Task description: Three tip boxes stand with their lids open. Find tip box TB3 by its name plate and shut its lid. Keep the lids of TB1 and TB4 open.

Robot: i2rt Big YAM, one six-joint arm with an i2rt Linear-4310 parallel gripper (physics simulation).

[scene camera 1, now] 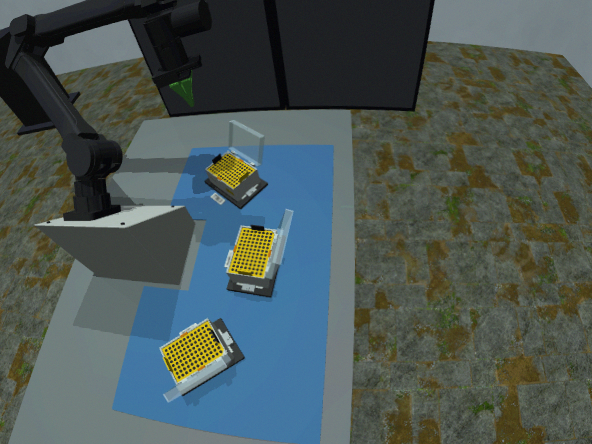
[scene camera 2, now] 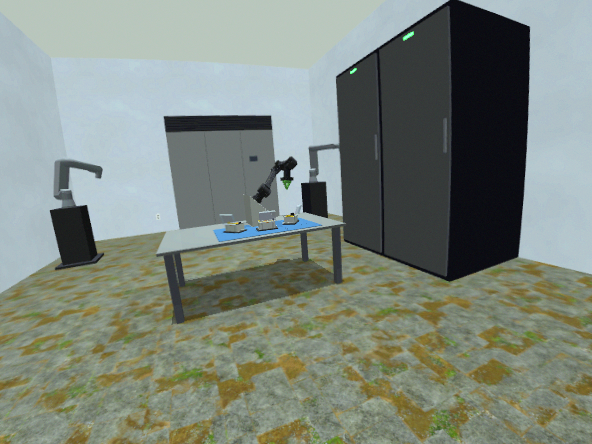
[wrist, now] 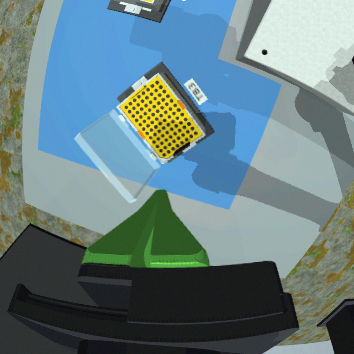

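Pixels of known places: gripper, fingertip midpoint: (scene camera 1: 192,105) (scene camera 2: 286,189) (wrist: 161,196); arm's base, link origin: (scene camera 1: 93,215) (scene camera 2: 254,202).
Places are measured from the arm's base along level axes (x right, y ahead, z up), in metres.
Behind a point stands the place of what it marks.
Observation:
Tip box TB3 (scene camera 1: 231,171) @(y 0.274, x -0.213, z -0.120 m) (scene camera 2: 290,219) (wrist: 161,117) @(y 0.269, x -0.216, z -0.120 m) stands at the far end of the mat, its name plate (scene camera 1: 217,198) @(y 0.227, x -0.168, z -0.175 m) (wrist: 195,91) @(y 0.227, x -0.168, z -0.175 m) beside it. Its clear lid (scene camera 1: 246,141) @(y 0.316, x -0.276, z -0.075 m) (scene camera 2: 298,209) @(y 0.339, x -0.262, z -0.064 m) (wrist: 118,154) @(y 0.316, x -0.275, z -0.077 m) stands open. TB4 (scene camera 1: 252,252) (scene camera 2: 266,225) @(y 0.396, x 0.042, z -0.142 m) (wrist: 137,7) @(y 0.358, x -0.039, z -0.161 m) is the middle box, lid (scene camera 1: 284,237) @(y 0.438, x 0.044, z -0.034 m) open; part of it shows in the wrist view. TB1 (scene camera 1: 194,352) (scene camera 2: 234,227) is at the near end in scene camera 1, lid (scene camera 1: 200,381) @(y 0.310, x 0.317, z -0.035 m) open. My gripper (scene camera 1: 191,103) @(y 0.236, x -0.217, z 0.100 m) (scene camera 2: 286,188) @(y 0.236, x -0.217, z 0.100 m) (wrist: 161,196) @(y 0.236, x -0.217, z 0.100 m) is shut and empty, high above the table's far end, apart from TB3 and its lid.
The boxes stand on a blue mat (scene camera 1: 305,310) @(y 0.469, x 0.141, z -0.177 m) (scene camera 2: 225,236) @(y 0.380, x 0.351, z -0.177 m) (wrist: 65,100) @(y 0.475, x -0.233, z -0.177 m) on a grey table (scene camera 1: 340,350) @(y 0.542, x 0.229, z -0.180 m) (scene camera 2: 175,242) @(y 0.292, x 0.687, z -0.180 m). The arm's pale wedge-shaped base (scene camera 1: 145,250) @(y 0.164, x 0.084, z -0.010 m) (wrist: 310,50) @(y 0.097, x -0.055, z -0.059 m) stands beside the mat. Tall dark cabinets (scene camera 1: 350,55) (scene camera 2: 415,150) stand beyond the table's far end.

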